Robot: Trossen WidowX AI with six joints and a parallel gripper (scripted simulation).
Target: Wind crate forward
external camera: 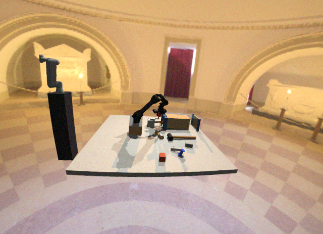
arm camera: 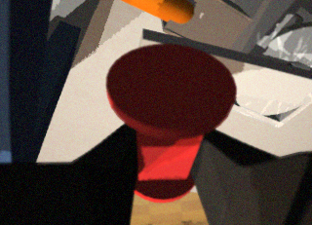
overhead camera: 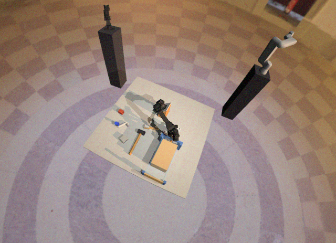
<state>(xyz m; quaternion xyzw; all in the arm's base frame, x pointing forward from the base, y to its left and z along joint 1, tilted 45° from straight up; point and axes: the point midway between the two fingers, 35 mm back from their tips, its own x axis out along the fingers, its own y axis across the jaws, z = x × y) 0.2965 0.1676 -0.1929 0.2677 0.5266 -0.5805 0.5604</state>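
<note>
My gripper tip is 3 cm past the red-knobbed handle, 2 cm to the left of it and 3 cm above it. From my gripper tip the other things lie so: winch 11 cm behind, 4 cm to the right, 10 cm below; then red knob 1 cm ahead, 2 cm to the right; then frame 7 cm ahead, 4 cm to the right, 3 cm below.
</note>
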